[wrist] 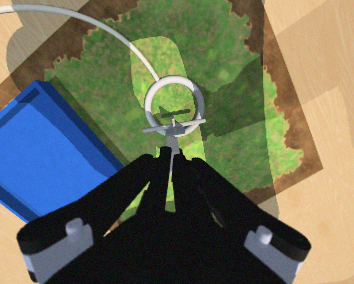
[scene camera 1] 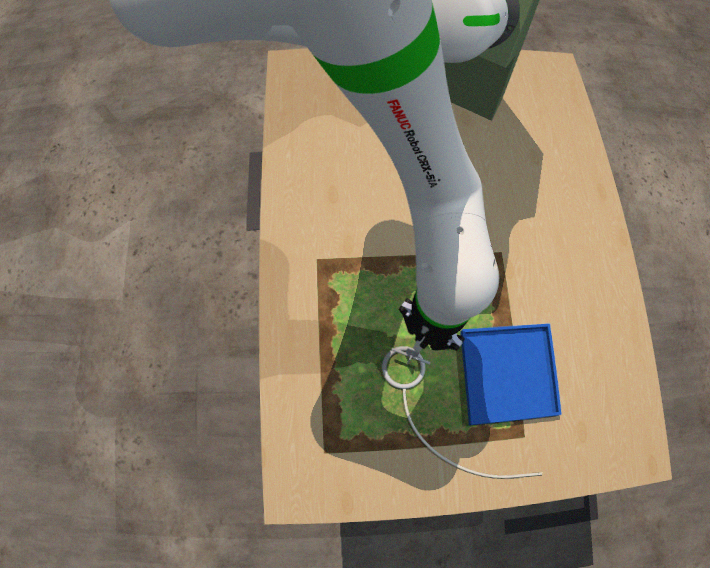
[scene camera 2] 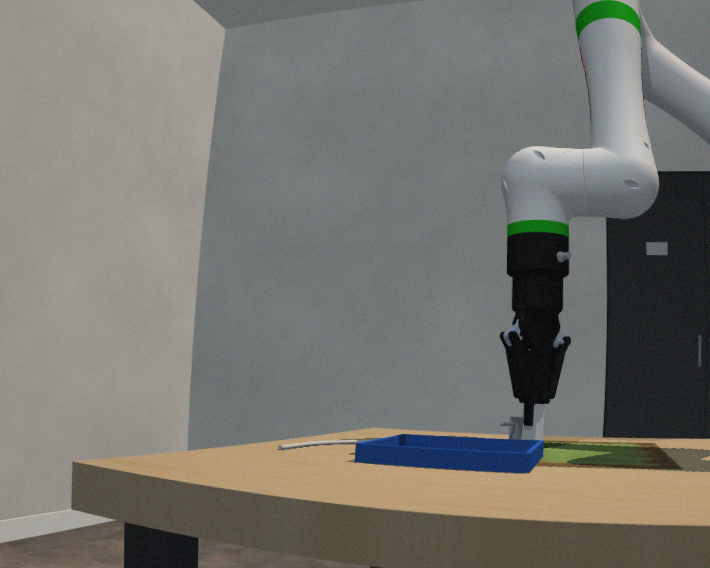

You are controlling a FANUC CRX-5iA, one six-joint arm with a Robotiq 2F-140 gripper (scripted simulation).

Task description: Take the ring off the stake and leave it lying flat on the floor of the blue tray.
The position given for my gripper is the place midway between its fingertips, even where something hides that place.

Observation:
In view: my gripper point(scene camera 2: 531, 449), a blue tray point(scene camera 1: 513, 373) and a ring point(wrist: 164, 81).
The blue tray is seen too in the wrist view point(wrist: 57, 156) and in scene camera 2 point(scene camera 2: 479, 454). My gripper is seen too in the wrist view point(wrist: 171, 144) and in scene camera 1 point(scene camera 1: 419, 345).

